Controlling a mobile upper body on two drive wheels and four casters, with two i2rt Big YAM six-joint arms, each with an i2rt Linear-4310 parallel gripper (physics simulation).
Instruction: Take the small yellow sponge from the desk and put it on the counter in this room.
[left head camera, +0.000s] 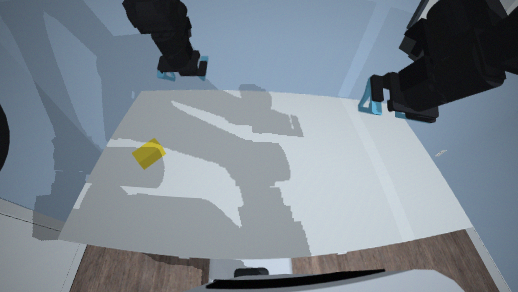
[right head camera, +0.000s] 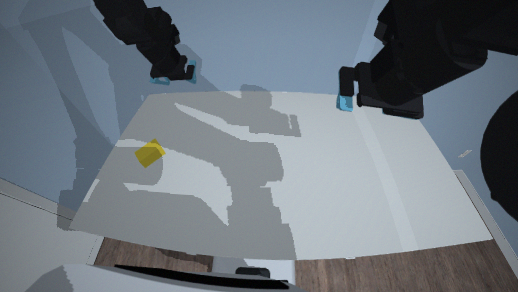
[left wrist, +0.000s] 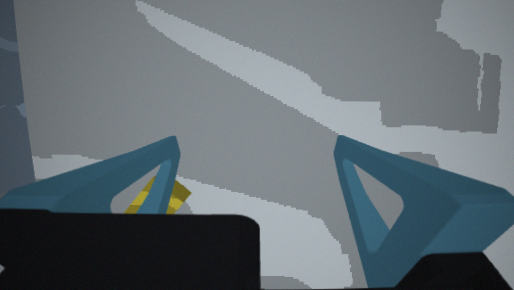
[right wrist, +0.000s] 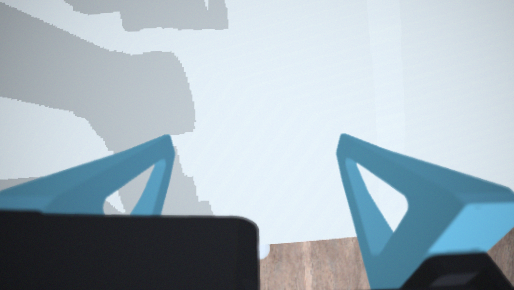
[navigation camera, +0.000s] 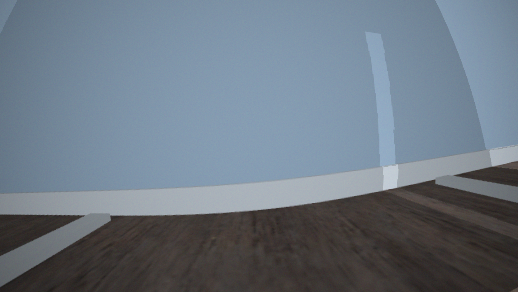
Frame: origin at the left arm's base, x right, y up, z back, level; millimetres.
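Seen in the pictures: left gripper, between the fingertips: (left head camera: 189, 79) (right head camera: 182, 82) (left wrist: 256, 144); right gripper, between the fingertips: (left head camera: 377, 111) (right head camera: 360, 107) (right wrist: 255, 143).
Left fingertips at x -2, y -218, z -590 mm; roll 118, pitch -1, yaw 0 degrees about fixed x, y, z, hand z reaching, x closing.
Note:
Offsets run from my left fingertips to a thing's middle. "*": to the spot under its first point. Level surfaces: height alone.
The small yellow sponge {dx -175, dy -220, dz +134 mm} (left head camera: 148, 153) (right head camera: 149, 153) lies on the left part of the white desk {dy -242 mm} (left head camera: 345, 200) (right head camera: 340, 200) (right wrist: 280, 85). My left gripper (left head camera: 185, 74) (right head camera: 176, 77) (left wrist: 256, 144) is open and empty, above the far left part of the desk. In the left wrist view the sponge {* dx -127, dy -209, dz +110 mm} (left wrist: 180, 195) shows low at the left, partly hidden behind the left-hand finger and the black gripper body. My right gripper (left head camera: 389, 111) (right head camera: 372, 108) (right wrist: 255, 143) is open and empty, above the far right part of the desk. The counter does not show in these views.
A blue wall (left head camera: 280, 40) (navigation camera: 225, 100) stands behind the desk. Pale desk feet (navigation camera: 55, 245) (navigation camera: 477, 187) lie on the brown wood floor {dy -1192 mm} (navigation camera: 260, 255) on both sides in the navigation view. A pale door or panel (left head camera: 30, 250) is at the lower left. Arm shadows cross the desk top.

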